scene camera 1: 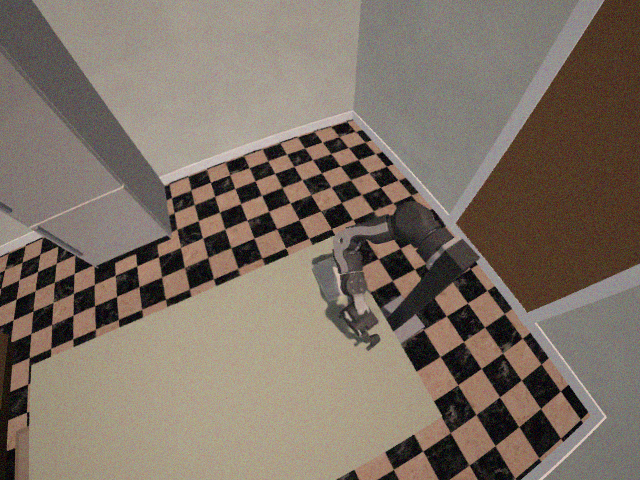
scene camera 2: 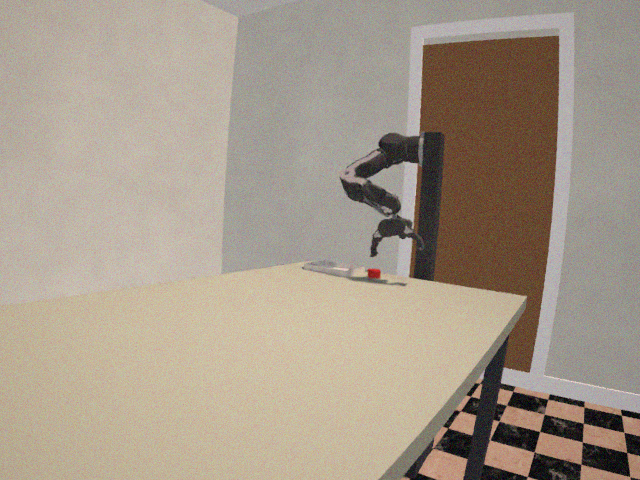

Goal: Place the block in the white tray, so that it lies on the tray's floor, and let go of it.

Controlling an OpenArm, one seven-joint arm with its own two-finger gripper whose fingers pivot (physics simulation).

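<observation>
A small red block (scene camera 2: 373,273) rests on the table just right of the white tray (scene camera 1: 324,273) (scene camera 2: 336,271) in the scene camera 2 view. The block does not show in the scene camera 1 view, where the arm covers part of the area beside the tray. The tray lies near the table's far edge, partly in the arm's shadow. My gripper (scene camera 1: 366,339) (scene camera 2: 397,251) is open and empty, with its fingers spread and pointing down. It hangs above the table, higher than the block and a little to its right in the scene camera 2 view.
The pale table (scene camera 1: 206,372) (scene camera 2: 206,361) stretches away from the arm. The arm's dark post (scene camera 1: 434,286) (scene camera 2: 432,206) stands beyond the table's edge, before a brown door (scene camera 1: 578,170) (scene camera 2: 491,155). A grey cabinet (scene camera 1: 98,222) stands at the left in the scene camera 1 view.
</observation>
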